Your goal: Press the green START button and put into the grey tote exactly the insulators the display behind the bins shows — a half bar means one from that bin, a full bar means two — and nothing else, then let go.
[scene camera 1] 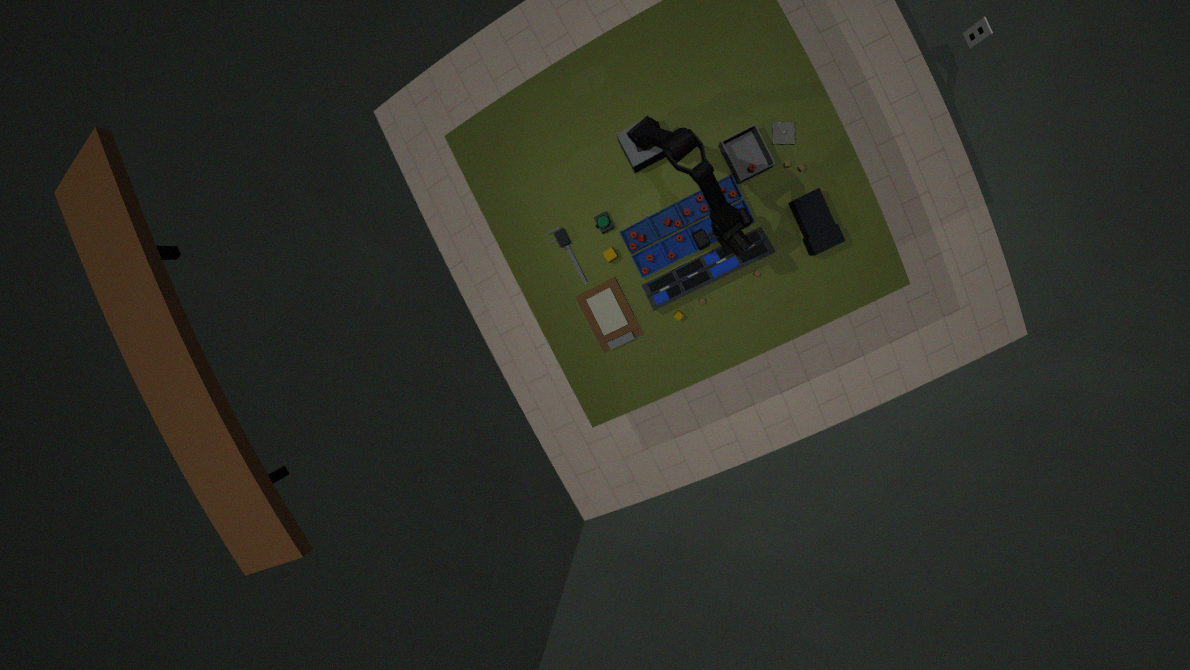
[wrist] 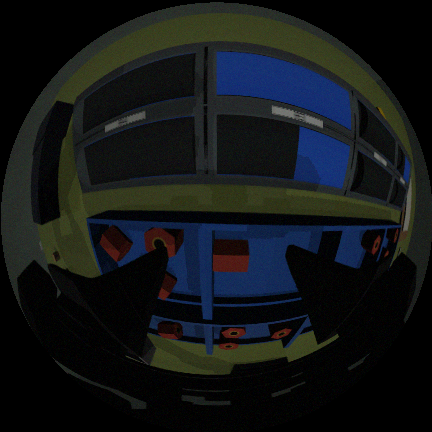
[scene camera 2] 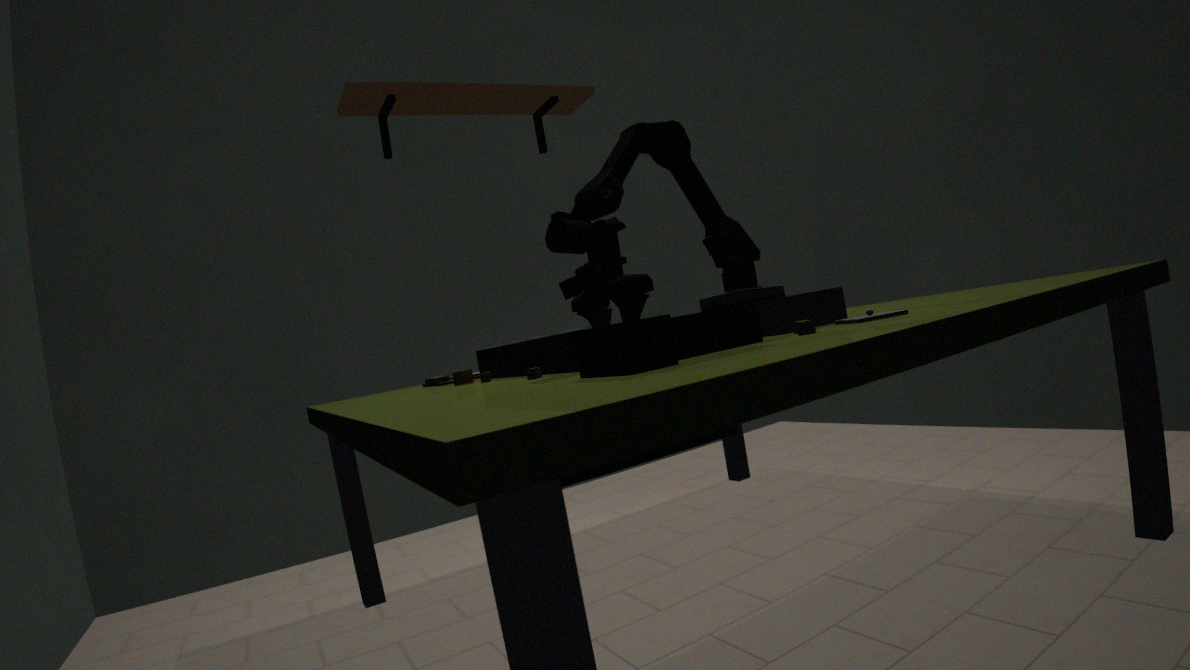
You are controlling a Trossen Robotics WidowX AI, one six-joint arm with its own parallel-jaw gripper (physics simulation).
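Places are measured from the arm's base along level axes (x ahead, y right, z down), in millimetres.
Where they show: gripper, between the fingertips: (wrist: pixel 229 253); arm's base, origin of its link: (scene camera 1: pixel 644 140) (scene camera 2: pixel 742 291).
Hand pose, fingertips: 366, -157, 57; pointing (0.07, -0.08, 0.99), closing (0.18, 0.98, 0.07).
Each offset is from my fingertips to the top centre of the thing, as dx, dy, dz. "pt": to the spot under its first point.
My gripper (scene camera 1: pixel 736 247) (scene camera 2: pixel 616 322) (wrist: pixel 229 253) is open and empty, pointing down over the blue bins (scene camera 1: pixel 660 264) (wrist: pixel 207 270). A red insulator {-6, +2, -2} (wrist: pixel 230 262) lies in the bin between and beyond the fingertips in the wrist view. Several insulators lie in the bin at the left there, partly hidden by a finger. The display (scene camera 1: pixel 692 273) (wrist: pixel 206 110) shows a full blue bar {+121, +19, -37} (wrist: pixel 282 75), a half bar {+76, +26, -20} (wrist: pixel 322 162) and some blue at its far end. The grey tote {-228, -163, -27} (scene camera 1: pixel 732 164) holds one red insulator {-180, -169, -3} (scene camera 1: pixel 751 168). The green START button {-156, +375, -14} (scene camera 1: pixel 603 222) stands beyond the bins' left end.
A dark box {+57, -328, -29} (scene camera 1: pixel 816 221) stands right of the display. A brown-framed board {+170, +458, +9} (scene camera 1: pixel 608 312), a long-handled tool {pt -50, +525, +23} (scene camera 1: pixel 574 263) and yellow blocks {-38, +386, -12} (scene camera 1: pixel 610 254) {+240, +214, +0} (scene camera 1: pixel 677 315) lie at the left and front. A grey plate {-268, -314, +21} (scene camera 1: pixel 782 132) lies beside the tote. A black block (scene camera 1: pixel 701 238) shows among the bins.
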